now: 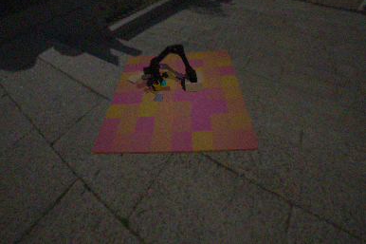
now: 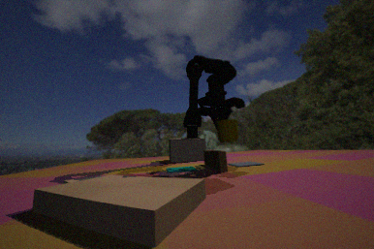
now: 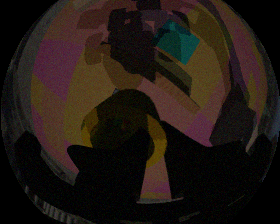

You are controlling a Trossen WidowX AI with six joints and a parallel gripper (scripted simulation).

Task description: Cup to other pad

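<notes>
Now: the teal pad 150 mm to the right of my gripper tip, 120 mm below it and 10 mm ahead of it. The rest, counted from my gripper tip: yellow cup: 20 mm ahead, 10 mm to the left.
</notes>
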